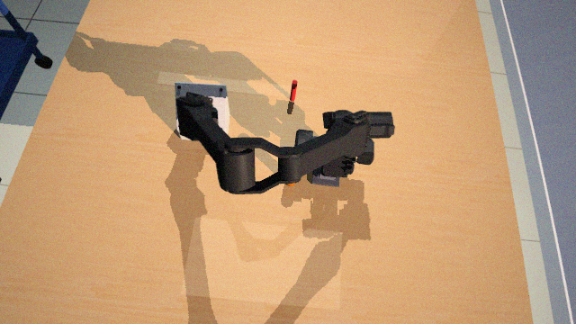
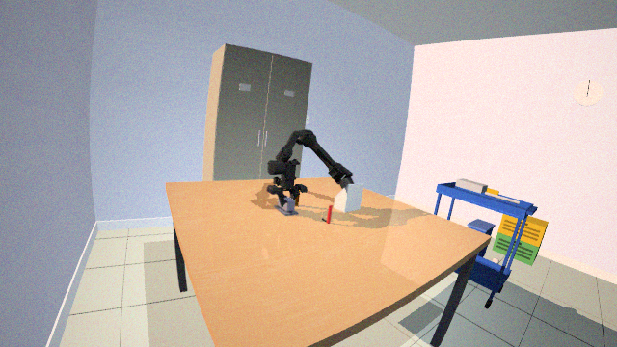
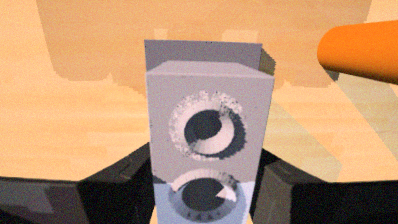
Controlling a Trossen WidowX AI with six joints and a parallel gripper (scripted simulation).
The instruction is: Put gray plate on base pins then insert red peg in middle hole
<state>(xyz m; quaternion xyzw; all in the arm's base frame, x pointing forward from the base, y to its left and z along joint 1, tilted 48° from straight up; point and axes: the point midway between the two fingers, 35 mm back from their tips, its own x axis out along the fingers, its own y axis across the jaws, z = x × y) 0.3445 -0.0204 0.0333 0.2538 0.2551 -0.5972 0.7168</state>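
Right now the base is 10 mm below my gripper tip. Round my gripper tip: orange cylinder (90 mm behind, 60 mm to the right, 20 mm above); gray plate (30 mm above); red peg (120 mm behind, 180 mm to the left, 20 mm above).
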